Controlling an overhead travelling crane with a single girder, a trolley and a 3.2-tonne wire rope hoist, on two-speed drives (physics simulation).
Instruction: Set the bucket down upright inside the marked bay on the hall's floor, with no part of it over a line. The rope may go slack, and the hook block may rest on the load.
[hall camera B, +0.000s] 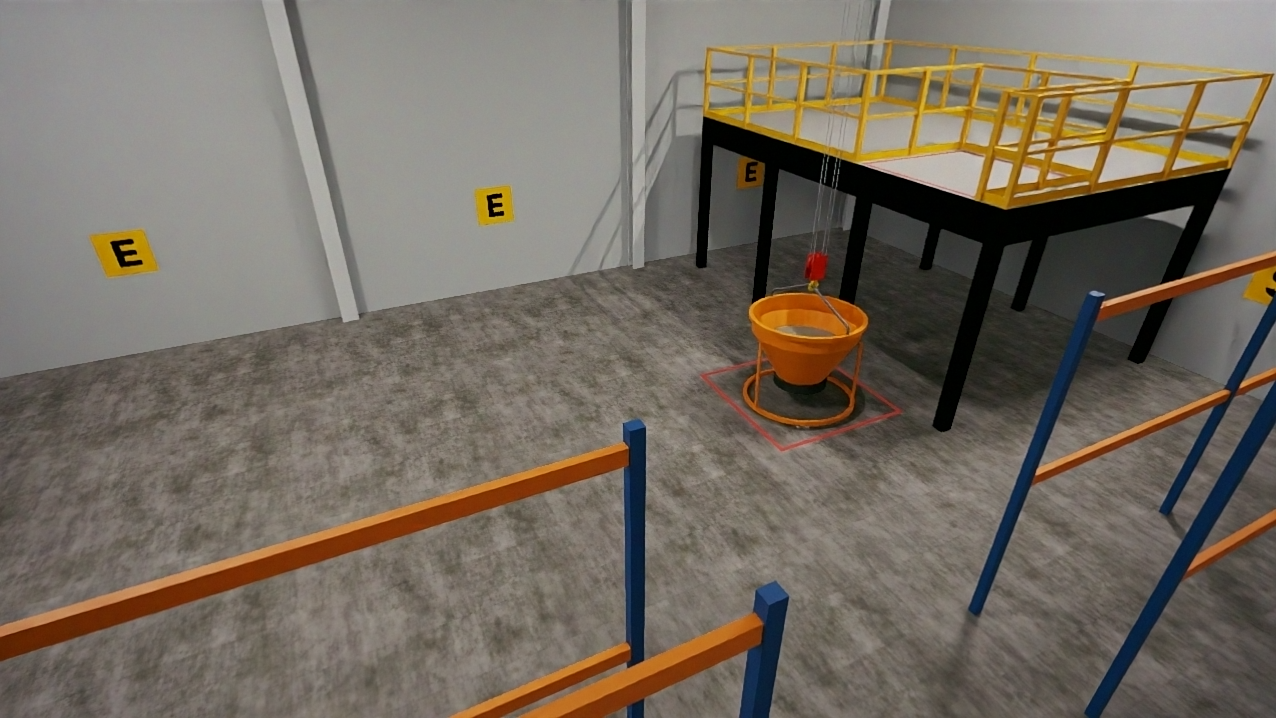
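The orange bucket (805, 357), a cone on a round-ring frame, hangs upright from its grey bail at the right of the middle. The red hook block with its hook (812, 284) is above the bucket's rim and holds the bail; the ropes above it look straight. The marked bay (783, 448) is a red outline on the floor. The bucket's base ring appears inside the outline, with floor visible between ring and the near, left and right lines. The far corner is hidden behind the bucket. The ring is close to the floor; whether it touches cannot be told.
A black-legged platform (1001, 223) with yellow railings stands right behind the bay, one leg (968, 339) near the bay's right corner. Blue and orange racks (634, 535) (1035, 455) stand in the foreground and at the right. The grey wall (446, 107) runs behind.
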